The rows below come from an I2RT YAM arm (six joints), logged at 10 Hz.
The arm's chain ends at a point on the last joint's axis. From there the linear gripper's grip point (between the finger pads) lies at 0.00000 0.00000 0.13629 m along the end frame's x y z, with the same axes.
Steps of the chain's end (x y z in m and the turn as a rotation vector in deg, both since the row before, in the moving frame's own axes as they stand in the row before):
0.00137 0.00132 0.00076 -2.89 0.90 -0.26
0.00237 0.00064 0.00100 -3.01 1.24 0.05
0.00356 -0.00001 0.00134 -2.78 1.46 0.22
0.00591 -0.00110 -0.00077 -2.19 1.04 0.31
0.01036 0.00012 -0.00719 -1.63 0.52 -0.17
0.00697 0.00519 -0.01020 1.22 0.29 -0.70
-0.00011 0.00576 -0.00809 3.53 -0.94 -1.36
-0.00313 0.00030 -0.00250 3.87 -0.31 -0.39
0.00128 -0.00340 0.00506 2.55 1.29 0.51
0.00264 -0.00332 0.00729 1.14 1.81 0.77
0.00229 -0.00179 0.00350 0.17 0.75 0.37
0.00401 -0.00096 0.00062 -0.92 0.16 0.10
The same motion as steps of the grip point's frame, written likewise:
0.00353 0.00819 0.00057 -2.89 0.90 -0.26
0.00531 0.00780 0.00078 -3.01 1.24 0.05
0.00702 0.00661 0.00114 -2.78 1.46 0.22
0.00837 0.00411 -0.00089 -2.19 1.04 0.31
0.01160 0.00399 -0.00725 -1.63 0.52 -0.17
0.00764 0.00228 -0.01023 1.22 0.29 -0.70
-0.00244 -0.00260 -0.00837 3.53 -0.94 -1.36
-0.00390 -0.00890 -0.00281 3.87 -0.31 -0.39
0.00437 -0.00945 0.00489 2.55 1.29 0.51
0.00696 -0.00600 0.00720 1.14 1.81 0.77
0.00408 -0.00219 0.00349 0.17 0.75 0.37
0.00439 0.00123 0.00060 -0.92 0.16 0.10

